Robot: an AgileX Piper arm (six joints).
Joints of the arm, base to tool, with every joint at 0 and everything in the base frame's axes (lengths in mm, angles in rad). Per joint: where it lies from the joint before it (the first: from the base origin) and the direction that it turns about. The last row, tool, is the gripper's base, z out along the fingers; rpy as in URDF.
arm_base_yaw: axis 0 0 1 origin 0 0 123
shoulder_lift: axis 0 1 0 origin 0 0 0
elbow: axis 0 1 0 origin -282.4 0 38.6
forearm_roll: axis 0.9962 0 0.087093 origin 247.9 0 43.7
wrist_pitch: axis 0 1 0 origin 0 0 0
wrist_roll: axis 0.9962 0 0.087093 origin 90.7 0 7.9
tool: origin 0 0 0 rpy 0 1.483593 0
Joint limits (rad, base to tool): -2.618..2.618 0..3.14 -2.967..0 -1.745..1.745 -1.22..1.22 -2.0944..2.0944
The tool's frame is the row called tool.
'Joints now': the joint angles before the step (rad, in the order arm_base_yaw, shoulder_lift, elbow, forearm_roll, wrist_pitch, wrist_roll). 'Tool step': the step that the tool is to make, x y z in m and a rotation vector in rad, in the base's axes. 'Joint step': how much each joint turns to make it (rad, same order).
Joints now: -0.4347 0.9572 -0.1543 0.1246 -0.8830 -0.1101
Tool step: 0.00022 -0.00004 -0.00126 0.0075 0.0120 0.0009
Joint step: 0.0000 0.0000 -0.0001 0.0007 0.0142 0.0001
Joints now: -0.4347 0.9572 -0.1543 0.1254 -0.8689 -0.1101
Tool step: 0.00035 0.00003 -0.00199 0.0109 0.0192 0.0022
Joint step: 0.0000 0.0001 0.0000 -0.0002 0.0221 0.0001
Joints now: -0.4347 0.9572 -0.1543 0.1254 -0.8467 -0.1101
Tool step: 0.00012 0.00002 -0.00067 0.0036 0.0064 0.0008
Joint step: 0.0000 0.0001 0.0000 -0.0001 0.0073 0.0000
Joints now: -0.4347 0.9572 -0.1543 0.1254 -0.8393 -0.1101
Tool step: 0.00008 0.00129 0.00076 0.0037 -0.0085 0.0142
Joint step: 0.0000 -0.0045 0.0003 -0.0178 -0.0002 0.0207
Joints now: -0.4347 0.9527 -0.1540 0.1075 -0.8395 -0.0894
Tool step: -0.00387 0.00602 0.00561 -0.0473 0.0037 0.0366
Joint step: -0.0001 -0.0562 0.0000 -0.0551 0.0395 -0.0038
